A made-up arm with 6 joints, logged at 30 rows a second.
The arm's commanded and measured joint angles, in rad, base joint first. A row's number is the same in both.
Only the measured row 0 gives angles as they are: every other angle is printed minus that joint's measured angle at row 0.
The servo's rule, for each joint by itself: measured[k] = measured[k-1] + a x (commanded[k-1-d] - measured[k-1]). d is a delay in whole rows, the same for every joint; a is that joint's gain. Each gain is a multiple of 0.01, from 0.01 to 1. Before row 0 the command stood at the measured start. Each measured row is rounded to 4 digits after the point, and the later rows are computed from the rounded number. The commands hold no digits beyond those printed.
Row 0, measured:
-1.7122, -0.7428, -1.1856, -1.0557, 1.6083, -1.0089
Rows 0 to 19, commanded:
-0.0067, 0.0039, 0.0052, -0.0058, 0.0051, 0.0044
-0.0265, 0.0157, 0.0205, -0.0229, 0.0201, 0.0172
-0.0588, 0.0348, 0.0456, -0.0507, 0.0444, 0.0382
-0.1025, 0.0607, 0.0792, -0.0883, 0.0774, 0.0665
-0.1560, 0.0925, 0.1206, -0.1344, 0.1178, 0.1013
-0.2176, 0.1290, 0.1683, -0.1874, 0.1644, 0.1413
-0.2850, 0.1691, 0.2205, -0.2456, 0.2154, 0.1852
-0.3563, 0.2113, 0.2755, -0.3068, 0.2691, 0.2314
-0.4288, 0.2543, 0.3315, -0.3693, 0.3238, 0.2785
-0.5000, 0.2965, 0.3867, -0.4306, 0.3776, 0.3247
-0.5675, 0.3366, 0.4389, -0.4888, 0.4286, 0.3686
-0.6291, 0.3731, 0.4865, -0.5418, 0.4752, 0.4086
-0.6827, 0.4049, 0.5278, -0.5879, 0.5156, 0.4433
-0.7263, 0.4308, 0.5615, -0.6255, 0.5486, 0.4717
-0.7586, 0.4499, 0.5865, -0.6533, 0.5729, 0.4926
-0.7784, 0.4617, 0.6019, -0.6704, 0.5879, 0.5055
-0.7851, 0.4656, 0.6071, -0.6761, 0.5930, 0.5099
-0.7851, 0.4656, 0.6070, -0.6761, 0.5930, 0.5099
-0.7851, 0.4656, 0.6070, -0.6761, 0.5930, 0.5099
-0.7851, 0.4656, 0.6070, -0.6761, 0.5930, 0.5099
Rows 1 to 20, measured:
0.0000, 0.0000, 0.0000, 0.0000, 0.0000, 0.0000
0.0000, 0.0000, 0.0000, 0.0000, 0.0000, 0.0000
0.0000, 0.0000, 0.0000, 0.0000, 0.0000, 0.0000
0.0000, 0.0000, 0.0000, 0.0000, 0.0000, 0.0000
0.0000, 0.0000, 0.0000, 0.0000, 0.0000, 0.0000
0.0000, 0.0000, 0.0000, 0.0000, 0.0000, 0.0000
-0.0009, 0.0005, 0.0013, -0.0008, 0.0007, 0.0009
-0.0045, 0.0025, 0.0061, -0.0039, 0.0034, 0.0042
-0.0121, 0.0067, 0.0160, -0.0105, 0.0091, 0.0110
-0.0248, 0.0137, 0.0318, -0.0214, 0.0187, 0.0221
-0.0432, 0.0239, 0.0540, -0.0372, 0.0326, 0.0379
-0.0676, 0.0376, 0.0826, -0.0582, 0.0511, 0.0586
-0.0980, 0.0547, 0.1171, -0.0844, 0.0741, 0.0839
-0.1342, 0.0751, 0.1567, -0.1155, 0.1014, 0.1134
-0.1754, 0.0984, 0.2004, -0.1510, 0.1325, 0.1464
-0.2208, 0.1242, 0.2470, -0.1901, 0.1668, 0.1821
-0.2693, 0.1518, 0.2950, -0.2319, 0.2035, 0.2194
-0.3197, 0.1806, 0.3429, -0.2753, 0.2415, 0.2572
-0.3705, 0.2098, 0.3891, -0.3191, 0.2799, 0.2944
-0.4203, 0.2385, 0.4322, -0.3620, 0.3175, 0.3299
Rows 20 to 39, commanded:
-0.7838, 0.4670, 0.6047, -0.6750, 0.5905, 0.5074
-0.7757, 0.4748, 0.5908, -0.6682, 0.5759, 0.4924
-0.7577, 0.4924, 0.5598, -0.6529, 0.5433, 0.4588
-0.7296, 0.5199, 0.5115, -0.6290, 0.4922, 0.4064
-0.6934, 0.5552, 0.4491, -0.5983, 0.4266, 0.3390
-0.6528, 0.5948, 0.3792, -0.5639, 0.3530, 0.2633
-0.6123, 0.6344, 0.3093, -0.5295, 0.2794, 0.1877
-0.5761, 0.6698, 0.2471, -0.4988, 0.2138, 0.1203
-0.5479, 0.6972, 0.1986, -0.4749, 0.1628, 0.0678
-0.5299, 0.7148, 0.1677, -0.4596, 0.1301, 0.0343
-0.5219, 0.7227, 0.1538, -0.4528, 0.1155, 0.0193
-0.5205, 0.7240, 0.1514, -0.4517, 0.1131, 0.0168
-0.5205, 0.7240, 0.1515, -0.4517, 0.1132, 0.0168
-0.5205, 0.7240, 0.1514, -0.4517, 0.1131, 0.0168
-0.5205, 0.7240, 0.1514, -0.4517, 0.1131, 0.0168
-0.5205, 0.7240, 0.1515, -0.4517, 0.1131, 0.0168
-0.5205, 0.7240, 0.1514, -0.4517, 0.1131, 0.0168
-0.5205, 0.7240, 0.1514, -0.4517, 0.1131, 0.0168
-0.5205, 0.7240, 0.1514, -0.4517, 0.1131, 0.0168
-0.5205, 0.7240, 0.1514, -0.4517, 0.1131, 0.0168
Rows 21 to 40, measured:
-0.4677, 0.2660, 0.4708, -0.4028, 0.3533, 0.3624
-0.5112, 0.2914, 0.5036, -0.4403, 0.3861, 0.3910
-0.5495, 0.3140, 0.5295, -0.4733, 0.4151, 0.4148
-0.5825, 0.3337, 0.5489, -0.5017, 0.4400, 0.4338
-0.6109, 0.3508, 0.5634, -0.5261, 0.4614, 0.4490
-0.6353, 0.3657, 0.5743, -0.5471, 0.4798, 0.4612
-0.6561, 0.3789, 0.5819, -0.5650, 0.4953, 0.4704
-0.6728, 0.3914, 0.5841, -0.5794, 0.5066, 0.4748
-0.6847, 0.4045, 0.5780, -0.5897, 0.5117, 0.4716
-0.6910, 0.4195, 0.5614, -0.5952, 0.5090, 0.4586
-0.6913, 0.4371, 0.5333, -0.5956, 0.4975, 0.4347
-0.6859, 0.4576, 0.4948, -0.5912, 0.4773, 0.4004
-0.6756, 0.4806, 0.4484, -0.5826, 0.4496, 0.3579
-0.6617, 0.5052, 0.3981, -0.5709, 0.4166, 0.3104
-0.6458, 0.5302, 0.3482, -0.5575, 0.3811, 0.2619
-0.6296, 0.5542, 0.3031, -0.5438, 0.3460, 0.2164
-0.6145, 0.5761, 0.2658, -0.5311, 0.3137, 0.1770
-0.6013, 0.5953, 0.2372, -0.5200, 0.2856, 0.1450
-0.5900, 0.6120, 0.2158, -0.5104, 0.2615, 0.1194
-0.5803, 0.6266, 0.1997, -0.5022, 0.2407, 0.0989

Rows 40 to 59, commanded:
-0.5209, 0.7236, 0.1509, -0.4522, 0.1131, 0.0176
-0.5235, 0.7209, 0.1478, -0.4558, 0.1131, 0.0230
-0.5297, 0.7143, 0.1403, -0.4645, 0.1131, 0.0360
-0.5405, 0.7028, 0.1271, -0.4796, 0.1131, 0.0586
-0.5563, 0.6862, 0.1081, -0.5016, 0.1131, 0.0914
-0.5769, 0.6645, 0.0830, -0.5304, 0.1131, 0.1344
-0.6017, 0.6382, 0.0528, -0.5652, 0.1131, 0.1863
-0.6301, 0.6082, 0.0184, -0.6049, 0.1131, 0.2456
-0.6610, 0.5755, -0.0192, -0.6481, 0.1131, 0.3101
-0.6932, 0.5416, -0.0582, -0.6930, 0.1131, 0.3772
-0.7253, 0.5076, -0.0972, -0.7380, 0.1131, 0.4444
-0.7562, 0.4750, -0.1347, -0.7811, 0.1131, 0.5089
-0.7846, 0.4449, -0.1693, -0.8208, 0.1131, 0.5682
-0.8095, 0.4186, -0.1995, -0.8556, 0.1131, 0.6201
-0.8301, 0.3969, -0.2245, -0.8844, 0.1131, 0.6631
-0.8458, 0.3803, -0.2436, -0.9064, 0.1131, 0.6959
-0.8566, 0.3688, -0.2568, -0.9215, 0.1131, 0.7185
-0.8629, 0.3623, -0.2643, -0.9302, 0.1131, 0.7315
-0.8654, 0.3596, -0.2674, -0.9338, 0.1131, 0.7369
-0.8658, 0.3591, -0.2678, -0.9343, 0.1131, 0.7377
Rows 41 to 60, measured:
-0.5719, 0.6393, 0.1876, -0.4951, 0.2228, 0.0825
-0.5647, 0.6503, 0.1786, -0.4890, 0.2074, 0.0694
-0.5585, 0.6599, 0.1718, -0.4838, 0.1942, 0.0589
-0.5532, 0.6682, 0.1667, -0.4793, 0.1828, 0.0505
-0.5486, 0.6755, 0.1629, -0.4754, 0.1730, 0.0438
-0.5447, 0.6818, 0.1600, -0.4721, 0.1646, 0.0384
-0.5414, 0.6872, 0.1577, -0.4693, 0.1574, 0.0342
-0.5389, 0.6916, 0.1552, -0.4674, 0.1512, 0.0320
-0.5376, 0.6946, 0.1515, -0.4670, 0.1459, 0.0328
-0.5380, 0.6957, 0.1454, -0.4688, 0.1413, 0.0380
-0.5406, 0.6945, 0.1361, -0.4734, 0.1374, 0.0487
-0.5457, 0.6906, 0.1228, -0.4814, 0.1340, 0.0658
-0.5535, 0.6838, 0.1053, -0.4931, 0.1311, 0.0899
-0.5642, 0.6740, 0.0836, -0.5088, 0.1286, 0.1210
-0.5778, 0.6612, 0.0579, -0.5283, 0.1264, 0.1588
-0.5940, 0.6457, 0.0289, -0.5514, 0.1245, 0.2025
-0.6124, 0.6277, -0.0026, -0.5775, 0.1229, 0.2509
-0.6325, 0.6078, -0.0356, -0.6060, 0.1215, 0.3025
-0.6538, 0.5866, -0.0690, -0.6361, 0.1203, 0.3556
-0.6756, 0.5648, -0.1016, -0.6668, 0.1193, 0.4085

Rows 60 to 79, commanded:
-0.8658, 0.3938, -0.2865, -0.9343, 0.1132, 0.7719
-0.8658, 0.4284, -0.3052, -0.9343, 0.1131, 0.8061
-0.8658, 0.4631, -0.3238, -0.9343, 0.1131, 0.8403
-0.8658, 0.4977, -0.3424, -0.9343, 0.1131, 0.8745
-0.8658, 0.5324, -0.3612, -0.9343, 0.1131, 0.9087
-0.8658, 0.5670, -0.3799, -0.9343, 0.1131, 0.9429
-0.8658, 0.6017, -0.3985, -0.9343, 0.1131, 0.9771
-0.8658, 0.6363, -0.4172, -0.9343, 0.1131, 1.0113
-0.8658, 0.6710, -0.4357, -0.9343, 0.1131, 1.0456
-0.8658, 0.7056, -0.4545, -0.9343, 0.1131, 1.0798
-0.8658, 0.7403, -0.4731, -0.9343, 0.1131, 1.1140
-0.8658, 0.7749, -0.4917, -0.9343, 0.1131, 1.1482
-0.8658, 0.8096, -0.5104, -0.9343, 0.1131, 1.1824
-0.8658, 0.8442, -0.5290, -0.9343, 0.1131, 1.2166
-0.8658, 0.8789, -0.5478, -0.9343, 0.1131, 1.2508
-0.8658, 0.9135, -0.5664, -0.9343, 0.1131, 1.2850
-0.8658, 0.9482, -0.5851, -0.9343, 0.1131, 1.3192
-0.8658, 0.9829, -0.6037, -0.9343, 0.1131, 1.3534
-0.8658, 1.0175, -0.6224, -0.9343, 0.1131, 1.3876
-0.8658, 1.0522, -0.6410, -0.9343, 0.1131, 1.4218
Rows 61 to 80, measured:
-0.6972, 0.5430, -0.1323, -0.6973, 0.1184, 0.4594
-0.7180, 0.5218, -0.1601, -0.7266, 0.1177, 0.5067
-0.7374, 0.5019, -0.1843, -0.7539, 0.1171, 0.5491
-0.7550, 0.4838, -0.2043, -0.7786, 0.1165, 0.5856
-0.7705, 0.4677, -0.2201, -0.8003, 0.1160, 0.6159
-0.7838, 0.4536, -0.2320, -0.8191, 0.1156, 0.6403
-0.7953, 0.4458, -0.2456, -0.8352, 0.1153, 0.6666
-0.8052, 0.4435, -0.2605, -0.8491, 0.1150, 0.6945
-0.8137, 0.4460, -0.2763, -0.8610, 0.1147, 0.7237
-0.8210, 0.4527, -0.2928, -0.8713, 0.1145, 0.7539
-0.8273, 0.4631, -0.3099, -0.8801, 0.1143, 0.7849
-0.8327, 0.4766, -0.3274, -0.8877, 0.1141, 0.8165
-0.8373, 0.4929, -0.3452, -0.8942, 0.1140, 0.8486
-0.8413, 0.5115, -0.3632, -0.8998, 0.1139, 0.8811
-0.8447, 0.5322, -0.3813, -0.9046, 0.1138, 0.9140
-0.8477, 0.5547, -0.3996, -0.9088, 0.1137, 0.9472
-0.8502, 0.5788, -0.4180, -0.9124, 0.1136, 0.9806
-0.8524, 0.6043, -0.4364, -0.9155, 0.1135, 1.0141
-0.8543, 0.6310, -0.4549, -0.9181, 0.1134, 1.0478
-0.8559, 0.6587, -0.4734, -0.9204, 0.1134, 1.0816

